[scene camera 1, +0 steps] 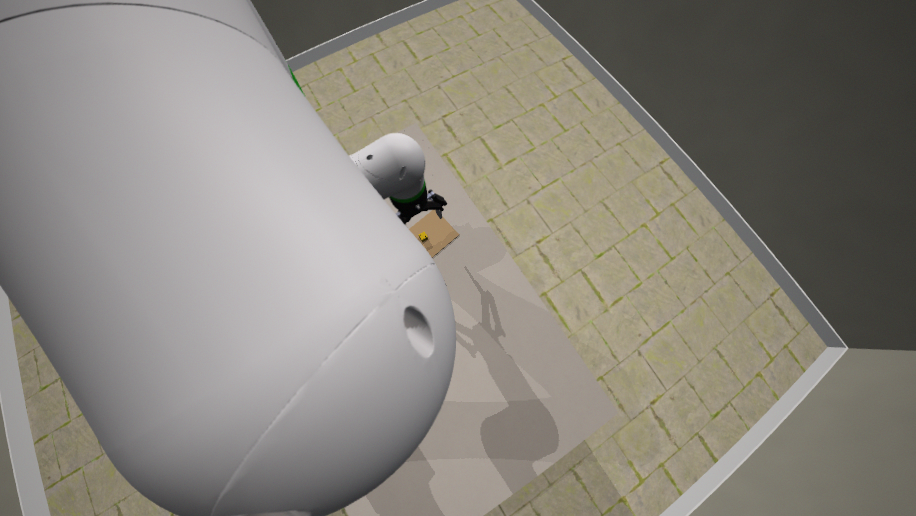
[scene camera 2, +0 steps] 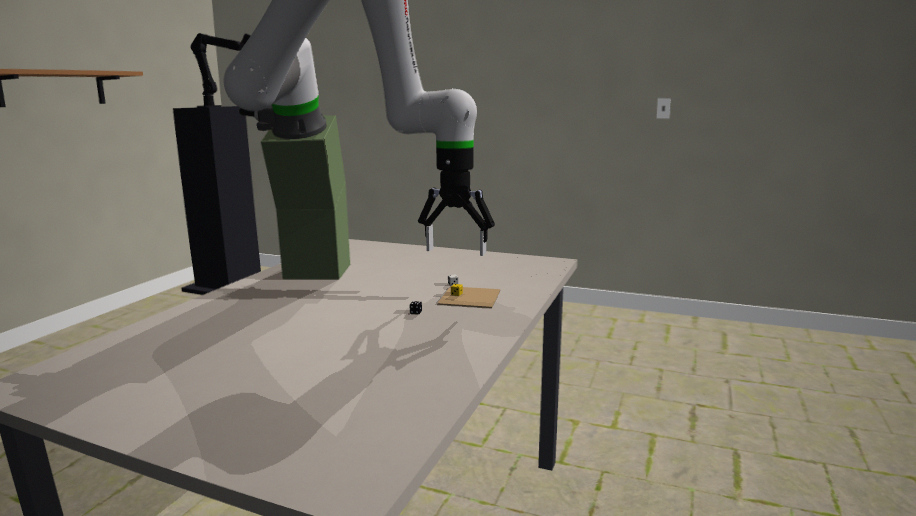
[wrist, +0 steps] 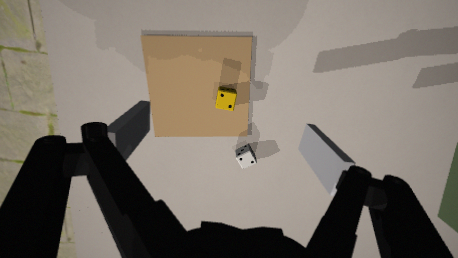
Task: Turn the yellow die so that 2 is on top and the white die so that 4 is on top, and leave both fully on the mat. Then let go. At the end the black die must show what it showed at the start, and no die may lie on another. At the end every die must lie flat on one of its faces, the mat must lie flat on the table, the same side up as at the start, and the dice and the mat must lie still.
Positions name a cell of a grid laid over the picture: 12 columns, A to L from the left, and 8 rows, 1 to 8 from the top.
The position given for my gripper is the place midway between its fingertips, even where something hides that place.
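My gripper (scene camera 2: F4) is in view, and I can see it in the wrist view (wrist: F4) too. There is also a brown mat (scene camera 1: F4), and the brown mat is visible both in scene camera 2 (scene camera 2: G5) and in the wrist view (wrist: E3).
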